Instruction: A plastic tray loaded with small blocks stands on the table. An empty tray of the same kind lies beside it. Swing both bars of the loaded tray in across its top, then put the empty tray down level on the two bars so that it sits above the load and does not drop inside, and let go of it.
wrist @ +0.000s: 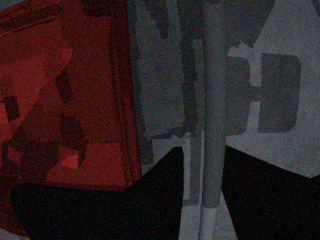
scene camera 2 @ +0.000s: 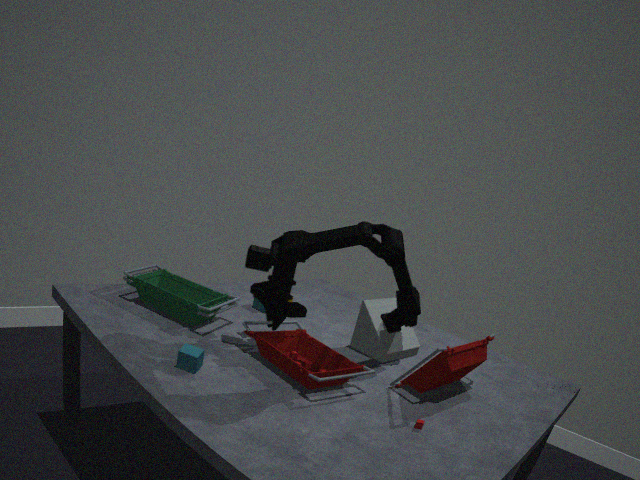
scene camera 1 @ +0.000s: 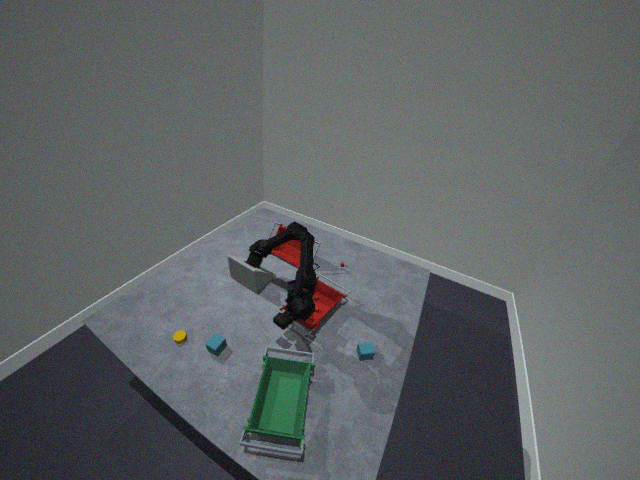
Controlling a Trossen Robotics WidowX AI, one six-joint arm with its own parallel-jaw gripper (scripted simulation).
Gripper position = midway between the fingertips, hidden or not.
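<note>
My gripper (scene camera 2: 271, 328), (wrist: 199, 154). Red tray (scene camera 2: 452, 364), out of frame in the wrist view.
</note>
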